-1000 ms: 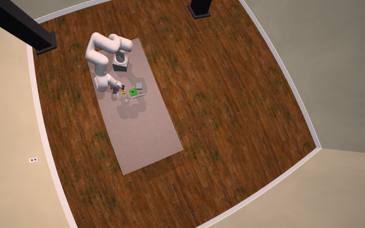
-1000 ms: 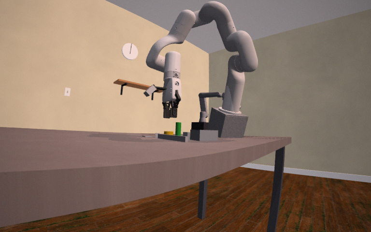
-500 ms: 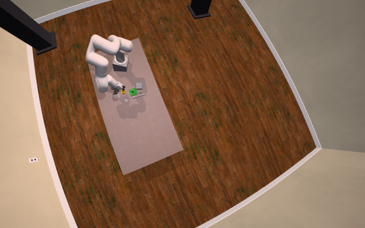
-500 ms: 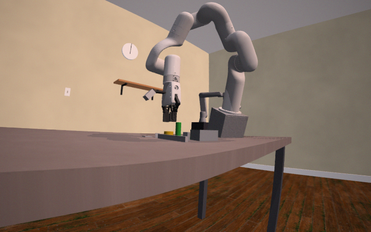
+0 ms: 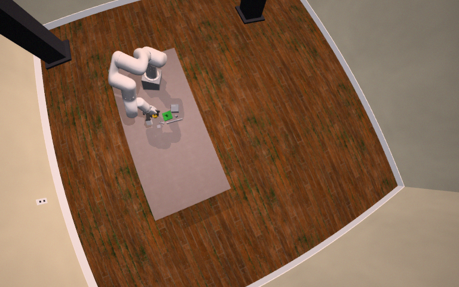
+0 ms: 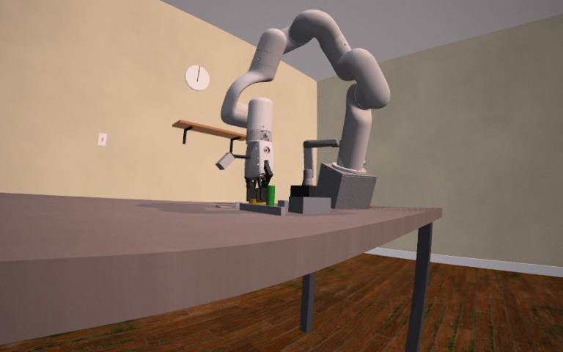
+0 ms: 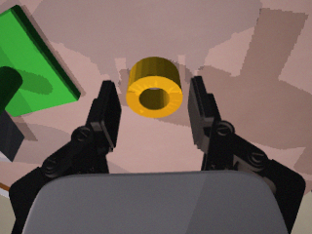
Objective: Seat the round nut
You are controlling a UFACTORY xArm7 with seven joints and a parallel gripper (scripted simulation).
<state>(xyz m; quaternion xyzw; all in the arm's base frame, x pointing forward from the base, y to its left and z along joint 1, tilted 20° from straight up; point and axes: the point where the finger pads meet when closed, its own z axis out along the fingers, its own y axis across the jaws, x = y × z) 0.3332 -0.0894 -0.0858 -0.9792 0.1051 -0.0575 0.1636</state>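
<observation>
The grey bar lies 11 cm ahead of my hand, 15 cm to the left of it and 3 cm below it. Round my hand: small grey square (11 cm ahead, 3 cm below); then grey block (20 cm to the left, 2 cm below).
</observation>
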